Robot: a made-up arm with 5 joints.
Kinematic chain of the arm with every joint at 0, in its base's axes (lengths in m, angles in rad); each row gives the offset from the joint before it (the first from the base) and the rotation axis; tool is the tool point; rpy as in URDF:
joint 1: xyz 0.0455 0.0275 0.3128 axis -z
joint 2: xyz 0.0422 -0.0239 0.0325 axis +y
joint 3: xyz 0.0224 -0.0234 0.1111 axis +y
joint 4: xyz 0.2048 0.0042 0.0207 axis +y
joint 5: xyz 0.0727 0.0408 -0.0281 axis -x
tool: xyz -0.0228 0.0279 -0.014 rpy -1.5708 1.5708 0
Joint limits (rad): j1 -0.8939..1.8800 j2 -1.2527..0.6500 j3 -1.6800..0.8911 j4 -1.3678..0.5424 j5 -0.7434..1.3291
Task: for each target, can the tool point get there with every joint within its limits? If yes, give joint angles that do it. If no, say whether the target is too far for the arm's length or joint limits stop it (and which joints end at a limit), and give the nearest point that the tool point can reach.
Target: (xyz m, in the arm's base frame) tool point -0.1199 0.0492 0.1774
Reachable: no: joint limits stop it (at a limit: joint 1, joint 2, joint 3, joint 5) | nearest point 0.0122 -0.0465 0.1932 | short by 0.164 m
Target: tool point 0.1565 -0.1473 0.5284
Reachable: yes | joints 1.0724 -1.0619 0.6219 -0.4390 0.5584
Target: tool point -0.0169 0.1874 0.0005
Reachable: no: joint limits stop it (at a limit: joint 1, joint 2, joint 3) | nearest point 0.1121 0.1446 0.1498 | short by 0.202 m
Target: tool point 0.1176 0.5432 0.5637
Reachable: no: too far | nearest point 0.0903 0.3482 0.4949 | short by 0.209 m
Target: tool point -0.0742 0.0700 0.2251
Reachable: no: joint limits stop it (at a limit: joint 1, joint 2, joint 3, joint 4, joint 5) | nearest point 0.0128 -0.0445 0.2013 | short by 0.146 m
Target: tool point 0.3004 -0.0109 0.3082
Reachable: yes | joints 0.2619 -0.0156 0.5777 0.3294 -0.4430
